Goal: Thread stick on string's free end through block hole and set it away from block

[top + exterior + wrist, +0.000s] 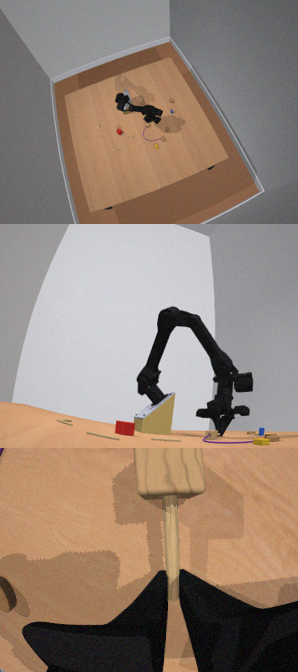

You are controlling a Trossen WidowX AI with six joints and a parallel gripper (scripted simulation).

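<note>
Now: gripper tip 3 cm short of the wooden block, 6 cm to the left of it and 1 cm below it. Also, from my gripper tip: blue piece: 1 cm ahead, 22 cm to the left, 1 cm above; thin wooden stick: 2 cm ahead, 4 cm to the right, 1 cm above; round wooden button: 22 cm ahead, 2 cm to the left.
</note>
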